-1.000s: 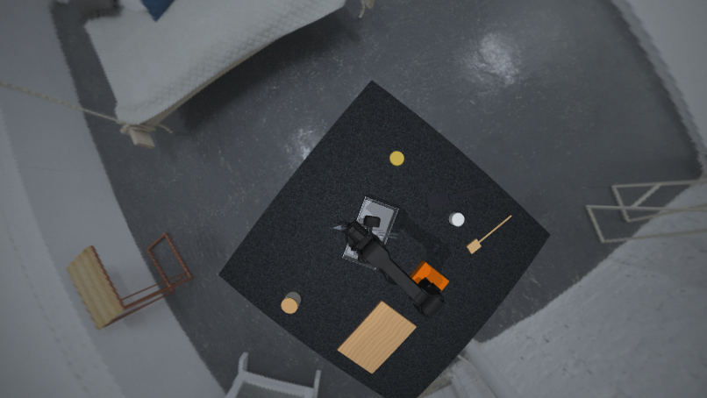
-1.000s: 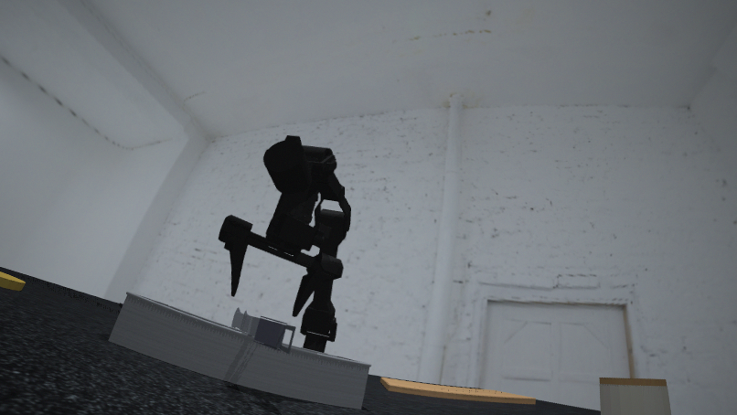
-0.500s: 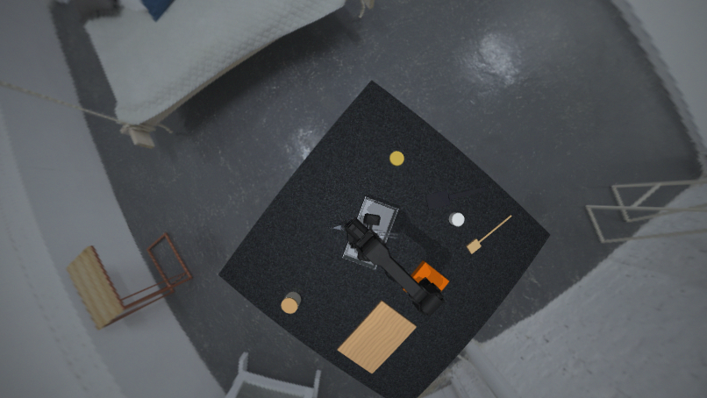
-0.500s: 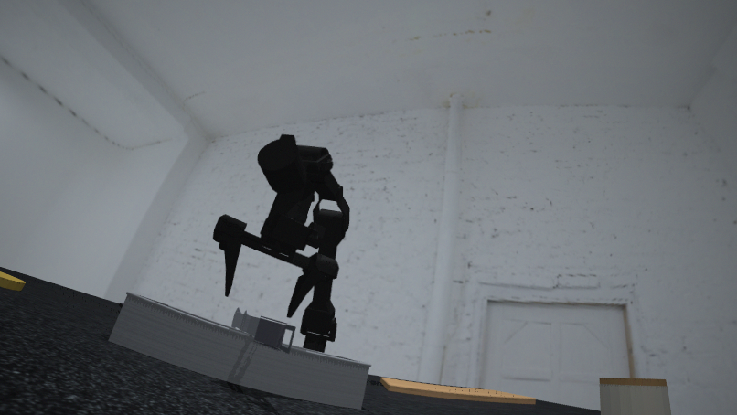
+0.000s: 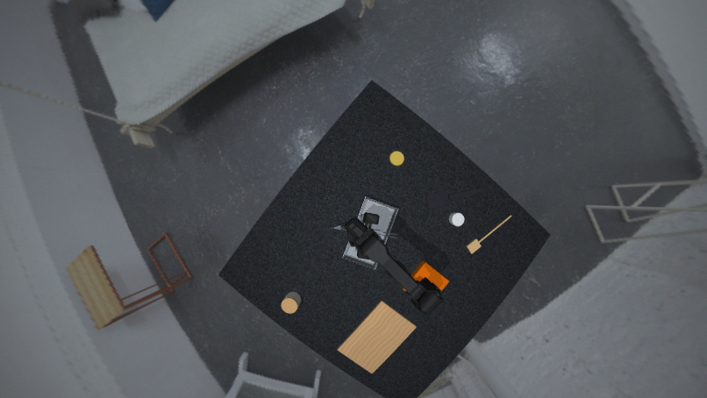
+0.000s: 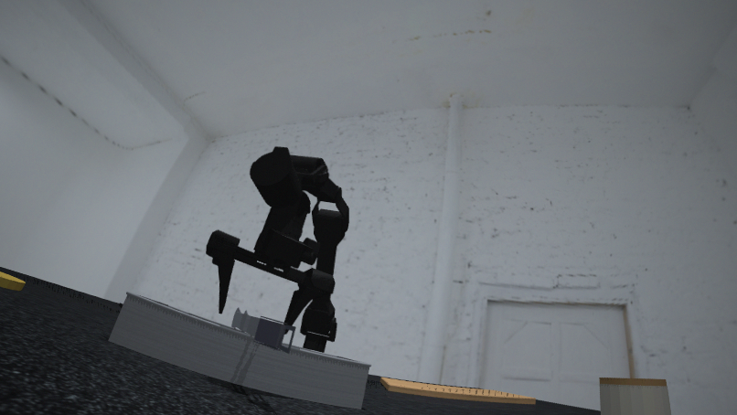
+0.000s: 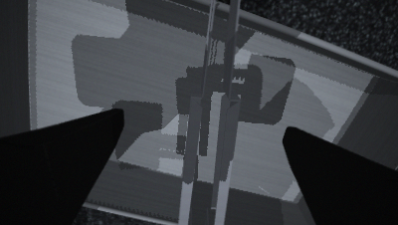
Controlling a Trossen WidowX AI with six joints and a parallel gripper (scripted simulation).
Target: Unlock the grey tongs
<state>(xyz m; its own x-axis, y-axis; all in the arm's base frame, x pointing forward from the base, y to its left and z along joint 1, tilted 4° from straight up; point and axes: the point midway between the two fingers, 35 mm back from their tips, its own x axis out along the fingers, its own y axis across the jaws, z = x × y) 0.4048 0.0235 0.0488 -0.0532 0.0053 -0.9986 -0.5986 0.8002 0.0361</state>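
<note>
Now: gripper tip 20 mm past the grey roasting tin, 10 mm to the left of it and 40 mm above it. Also, from my gripper tip: wooden board 460 mm behind, 350 mm to the left, 60 mm below; then pale block 10 mm behind, 510 mm to the left, 40 mm below; then white cylinder 270 mm behind, 360 mm to the right, 50 mm below.
</note>
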